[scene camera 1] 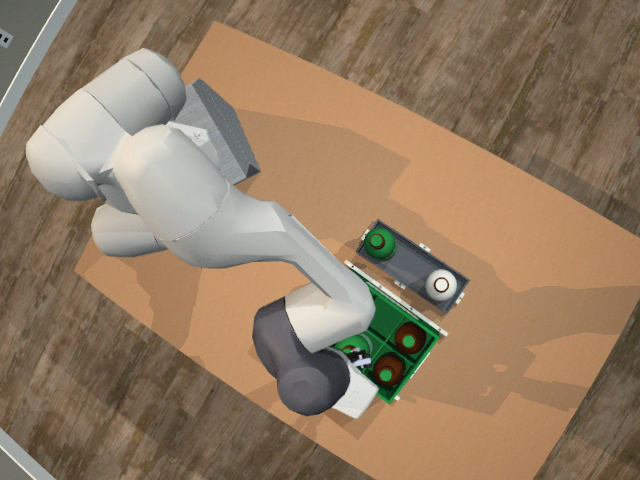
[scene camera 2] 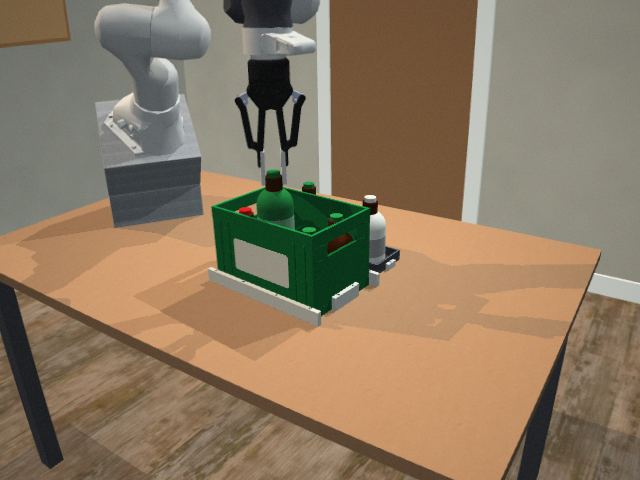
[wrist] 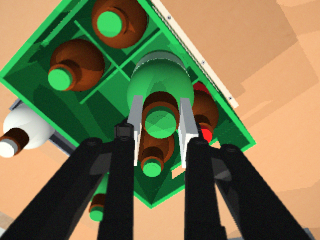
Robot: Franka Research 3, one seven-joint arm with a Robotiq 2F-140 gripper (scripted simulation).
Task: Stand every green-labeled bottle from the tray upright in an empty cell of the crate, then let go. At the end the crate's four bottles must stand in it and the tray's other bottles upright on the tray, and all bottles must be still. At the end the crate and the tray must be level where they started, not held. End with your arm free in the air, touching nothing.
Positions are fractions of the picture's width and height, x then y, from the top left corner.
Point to a green crate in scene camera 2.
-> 0.46,0.55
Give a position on a white-labeled bottle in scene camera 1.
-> At 0.69,0.60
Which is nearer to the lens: the green-labeled bottle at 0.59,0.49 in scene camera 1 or the grey tray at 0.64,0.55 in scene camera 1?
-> The green-labeled bottle.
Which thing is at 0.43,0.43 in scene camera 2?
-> A green-labeled bottle.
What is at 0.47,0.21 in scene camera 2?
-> My gripper.
